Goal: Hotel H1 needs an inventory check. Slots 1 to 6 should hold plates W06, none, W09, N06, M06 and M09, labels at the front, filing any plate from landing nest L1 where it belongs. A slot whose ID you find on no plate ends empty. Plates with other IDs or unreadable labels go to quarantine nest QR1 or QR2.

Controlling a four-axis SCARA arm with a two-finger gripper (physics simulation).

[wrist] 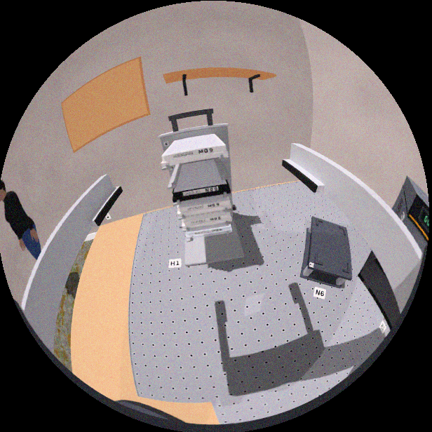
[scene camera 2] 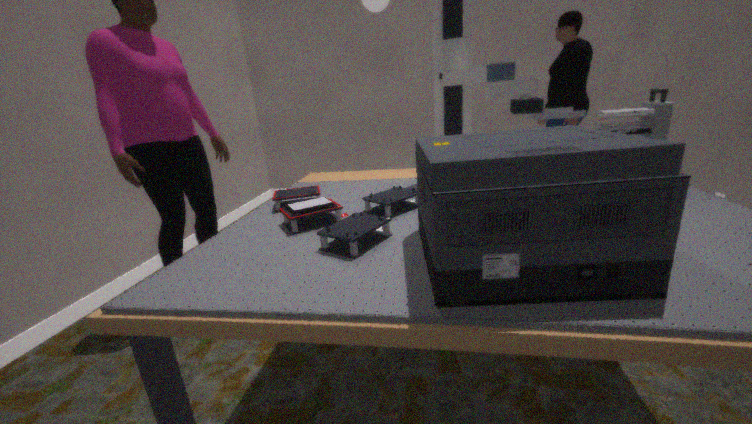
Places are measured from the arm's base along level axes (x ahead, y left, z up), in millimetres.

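Pixels of known places: gripper, fingertip midpoint: [scene camera 2: 578,111].
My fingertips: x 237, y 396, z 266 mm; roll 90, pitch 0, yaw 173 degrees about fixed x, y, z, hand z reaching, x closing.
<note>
Ahead of a thing's pixels: the offset from my fingertips to its top centre. "pt": to the spot under its first point.
Hotel H1 [wrist: 195,250] [scene camera 2: 661,120] stands ahead in the wrist view. Its top plate [wrist: 196,148] is white and reads M09. An open gap separates it from a black-fronted plate [wrist: 201,191], whose label looks like N06 or N09. Close below are a white plate [wrist: 205,206] ending in 09, another white plate [wrist: 206,220] with a blurred label, and a lowest plate [wrist: 209,231] with an unreadable label. My gripper [wrist: 196,160] is open and empty, its fingers apart at either side of the hotel in view. L1 cannot be identified.
Nest N6 [wrist: 327,245] stands right of the hotel. A large dark machine @[dz +2, dx +556, dy -294 mm] [scene camera 2: 547,226] hides part of the table. Left of it are two dark nests @[pt dz -203, dx +503, dy -668 mm] [scene camera 2: 352,227] @[pt dz -203, dx +220, dy -608 mm] [scene camera 2: 390,195] and two red-rimmed nests @[pt dz -205, dx +383, dy -897 mm] [scene camera 2: 287,214] @[pt dz -203, dx +159, dy -959 mm] [scene camera 2: 296,193], one bearing a white-topped item. Two people stand beyond the table.
</note>
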